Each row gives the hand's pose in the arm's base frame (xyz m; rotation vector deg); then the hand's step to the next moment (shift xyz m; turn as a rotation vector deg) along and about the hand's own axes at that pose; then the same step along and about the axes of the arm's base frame.
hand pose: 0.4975 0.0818 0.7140 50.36 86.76 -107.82
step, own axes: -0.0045 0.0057 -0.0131 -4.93 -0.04 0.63
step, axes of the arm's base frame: 0.0091 0.0118 -0.0019 2.97 -0.49 3.96
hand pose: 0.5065 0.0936 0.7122 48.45 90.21 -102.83
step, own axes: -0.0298 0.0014 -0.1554 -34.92 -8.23 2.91
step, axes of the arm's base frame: 0.0312 0.1549 0.0080 14.90 -0.97 32.75
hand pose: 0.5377 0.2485 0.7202 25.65 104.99 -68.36
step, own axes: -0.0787 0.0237 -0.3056 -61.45 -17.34 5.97
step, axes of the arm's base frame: -0.0856 0.2884 0.0983 24.65 -3.80 59.08
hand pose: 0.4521 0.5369 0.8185 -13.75 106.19 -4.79
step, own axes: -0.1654 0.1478 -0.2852 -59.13 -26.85 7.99
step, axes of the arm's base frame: -0.2447 0.1600 0.2123 27.10 -13.43 58.02
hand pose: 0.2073 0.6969 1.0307 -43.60 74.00 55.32
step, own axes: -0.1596 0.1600 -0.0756 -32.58 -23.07 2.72
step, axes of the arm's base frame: -0.1785 -0.0243 0.1560 21.69 -12.42 31.25
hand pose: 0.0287 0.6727 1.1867 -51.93 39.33 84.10
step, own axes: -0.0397 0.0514 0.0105 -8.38 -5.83 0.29
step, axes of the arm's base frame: -0.0533 -0.0176 0.0344 5.53 -3.55 7.82
